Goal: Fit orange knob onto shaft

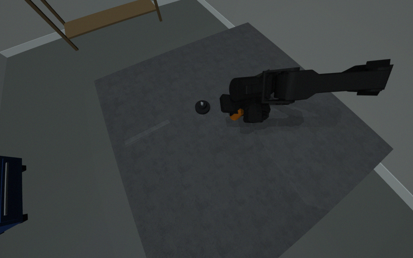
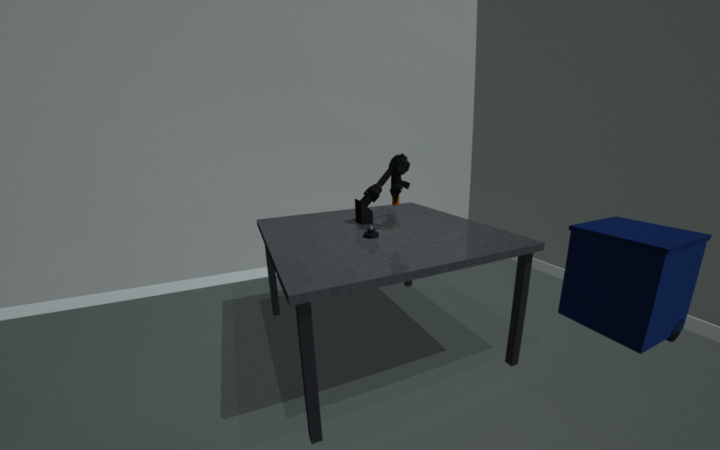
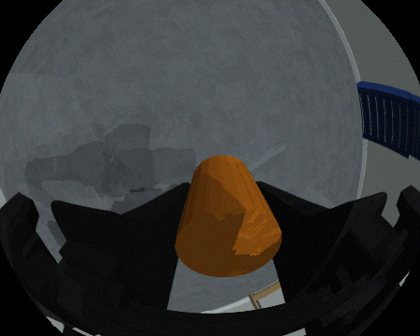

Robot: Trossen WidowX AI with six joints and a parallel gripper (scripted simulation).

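The pedestal lies 190 mm to the right of my gripper tip, 130 mm below it and 30 mm ahead of it. Also, from my gripper tip: orange knob 30 mm above, 10 mm to the left, 10 mm behind.
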